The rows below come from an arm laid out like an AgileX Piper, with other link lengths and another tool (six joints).
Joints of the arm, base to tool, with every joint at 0 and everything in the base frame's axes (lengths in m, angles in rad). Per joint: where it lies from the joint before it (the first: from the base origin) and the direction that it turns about. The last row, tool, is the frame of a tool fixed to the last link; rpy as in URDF.
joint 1: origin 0.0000 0.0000 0.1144 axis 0 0 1
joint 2: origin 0.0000 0.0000 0.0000 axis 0 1 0
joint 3: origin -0.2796 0.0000 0.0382 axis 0 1 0
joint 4: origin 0.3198 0.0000 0.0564 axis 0.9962 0 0.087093
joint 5: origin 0.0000 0.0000 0.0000 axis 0 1 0
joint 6: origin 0.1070 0.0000 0.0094 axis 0.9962 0 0.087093
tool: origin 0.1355 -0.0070 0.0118 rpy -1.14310 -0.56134 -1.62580
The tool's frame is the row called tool.
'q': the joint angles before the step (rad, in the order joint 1, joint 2, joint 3, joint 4, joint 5, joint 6). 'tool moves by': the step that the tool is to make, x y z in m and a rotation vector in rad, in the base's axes. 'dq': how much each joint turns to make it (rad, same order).
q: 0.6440, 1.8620, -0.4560, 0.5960, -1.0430, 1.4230
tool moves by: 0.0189, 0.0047, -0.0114, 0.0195, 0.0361, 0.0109
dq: -0.0532, 0.0487, -0.0688, -0.0671, 0.0602, 0.0279
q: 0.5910, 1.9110, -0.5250, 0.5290, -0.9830, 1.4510
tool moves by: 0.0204, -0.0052, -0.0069, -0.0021, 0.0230, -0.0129
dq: -0.0541, 0.0372, -0.0649, -0.0332, 0.0527, -0.0058
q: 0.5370, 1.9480, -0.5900, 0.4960, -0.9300, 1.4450
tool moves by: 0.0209, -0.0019, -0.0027, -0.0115, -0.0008, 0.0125
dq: -0.0501, 0.0391, -0.0631, -0.0591, 0.0300, -0.0059
